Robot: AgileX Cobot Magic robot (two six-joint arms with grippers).
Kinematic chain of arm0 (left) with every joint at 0, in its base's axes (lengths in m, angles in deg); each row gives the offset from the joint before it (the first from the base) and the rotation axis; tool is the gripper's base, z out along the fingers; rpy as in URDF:
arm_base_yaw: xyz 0 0 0.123 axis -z
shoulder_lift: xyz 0 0 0 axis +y
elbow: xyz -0.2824 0 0.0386 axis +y
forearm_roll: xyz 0.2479 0 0.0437 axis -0.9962 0 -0.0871
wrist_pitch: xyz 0 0 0 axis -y
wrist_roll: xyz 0.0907 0 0.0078 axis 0.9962 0 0.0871
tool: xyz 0 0 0 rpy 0 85 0
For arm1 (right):
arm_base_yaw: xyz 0 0 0.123 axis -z
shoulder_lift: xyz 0 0 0 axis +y
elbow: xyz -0.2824 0 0.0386 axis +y
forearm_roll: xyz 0.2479 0 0.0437 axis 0.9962 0 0.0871
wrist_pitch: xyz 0 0 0 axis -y
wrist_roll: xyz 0.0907 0 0.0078 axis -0.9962 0 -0.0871
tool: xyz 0 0 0 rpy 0 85 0
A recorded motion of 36 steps. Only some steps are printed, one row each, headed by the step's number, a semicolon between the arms.
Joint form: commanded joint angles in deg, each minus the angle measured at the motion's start. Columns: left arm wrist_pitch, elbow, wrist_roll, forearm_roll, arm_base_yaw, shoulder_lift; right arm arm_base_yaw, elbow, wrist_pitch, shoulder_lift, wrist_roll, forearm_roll.
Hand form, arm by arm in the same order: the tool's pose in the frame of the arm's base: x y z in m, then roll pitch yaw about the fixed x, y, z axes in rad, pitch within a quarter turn. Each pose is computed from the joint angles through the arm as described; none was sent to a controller.
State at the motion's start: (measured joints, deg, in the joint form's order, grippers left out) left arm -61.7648 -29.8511 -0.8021 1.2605 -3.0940 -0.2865; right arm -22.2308 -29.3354 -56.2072 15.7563 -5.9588 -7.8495
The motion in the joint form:
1: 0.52 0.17 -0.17 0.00 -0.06 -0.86; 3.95 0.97 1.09 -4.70 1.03 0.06
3: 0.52 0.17 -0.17 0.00 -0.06 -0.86; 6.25 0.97 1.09 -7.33 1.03 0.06
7: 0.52 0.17 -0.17 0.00 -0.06 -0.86; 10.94 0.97 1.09 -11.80 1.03 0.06
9: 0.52 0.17 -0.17 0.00 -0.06 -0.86; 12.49 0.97 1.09 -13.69 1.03 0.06
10: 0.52 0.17 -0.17 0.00 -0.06 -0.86; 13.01 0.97 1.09 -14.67 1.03 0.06
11: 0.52 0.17 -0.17 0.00 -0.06 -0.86; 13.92 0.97 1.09 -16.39 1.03 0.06
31: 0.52 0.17 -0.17 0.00 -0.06 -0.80; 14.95 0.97 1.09 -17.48 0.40 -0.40
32: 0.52 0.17 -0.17 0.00 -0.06 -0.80; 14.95 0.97 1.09 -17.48 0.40 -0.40
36: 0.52 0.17 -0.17 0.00 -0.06 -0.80; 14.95 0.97 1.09 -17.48 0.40 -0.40
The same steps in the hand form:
1: -0.0104 -0.0023 0.2813 -3.0645 1.1260 -3.0225; 0.0318 -0.0002 0.2817 -3.0426 1.0034 -2.8372
3: -0.0104 -0.0023 0.2813 -3.0645 1.1260 -3.0225; 0.0247 -0.0035 0.2829 -3.0439 1.0493 -2.8785
7: -0.0104 -0.0023 0.2813 -3.0645 1.1260 -3.0225; 0.0120 -0.0079 0.2842 -3.0468 1.1273 -2.9629
9: -0.0104 -0.0023 0.2813 -3.0645 1.1260 -3.0225; 0.0066 -0.0092 0.2845 -3.0483 1.1603 -2.9914
10: -0.0104 -0.0023 0.2813 -3.0645 1.1260 -3.0225; 0.0038 -0.0097 0.2845 -3.0492 1.1774 -3.0013
11: -0.0104 -0.0023 0.2813 -3.0645 1.1260 -3.0225; -0.0012 -0.0104 0.2845 -3.0509 1.2074 -3.0187
31: -0.0102 -0.0023 0.2813 -3.0646 1.1249 -3.0226; -0.0044 -0.0114 0.2845 -3.0633 1.2275 -3.0567
32: -0.0102 -0.0023 0.2813 -3.0646 1.1249 -3.0226; -0.0044 -0.0114 0.2845 -3.0633 1.2275 -3.0567
36: -0.0102 -0.0023 0.2813 -3.0646 1.1249 -3.0226; -0.0044 -0.0114 0.2845 -3.0633 1.2275 -3.0567

